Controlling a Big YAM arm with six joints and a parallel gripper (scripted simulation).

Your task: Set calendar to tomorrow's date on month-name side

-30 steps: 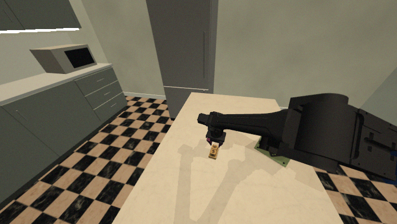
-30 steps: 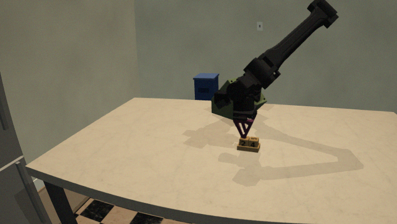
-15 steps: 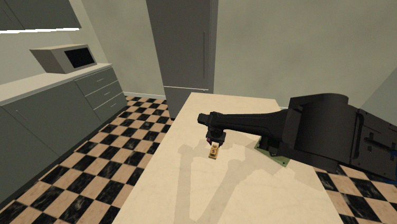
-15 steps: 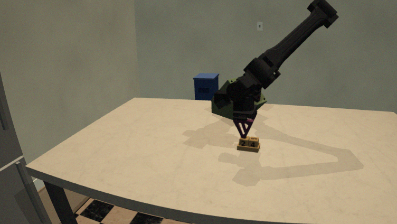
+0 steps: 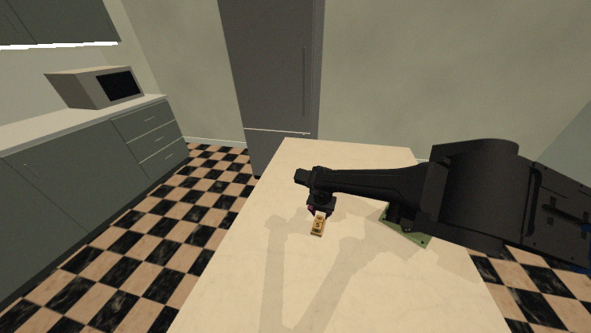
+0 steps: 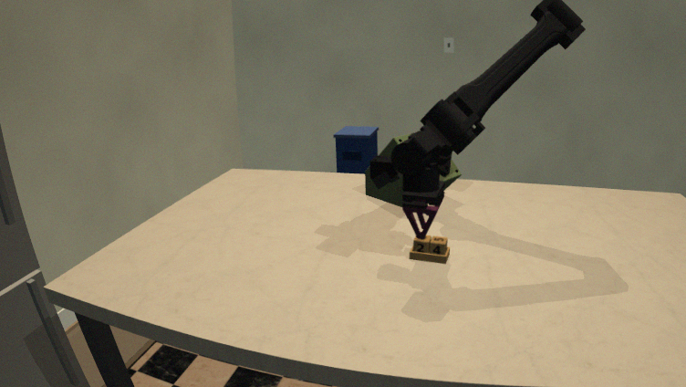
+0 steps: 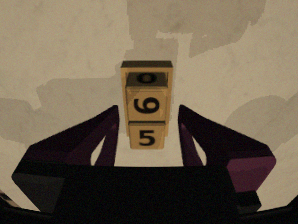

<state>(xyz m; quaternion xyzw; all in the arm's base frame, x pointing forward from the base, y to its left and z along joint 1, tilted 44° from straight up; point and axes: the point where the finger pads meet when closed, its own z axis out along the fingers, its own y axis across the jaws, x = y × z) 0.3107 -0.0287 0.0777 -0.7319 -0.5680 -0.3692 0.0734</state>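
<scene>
My hand is 3 cm above the cube. The rest, counted from my hand: wooden tray (2 cm to the left, 5 cm below).
</scene>
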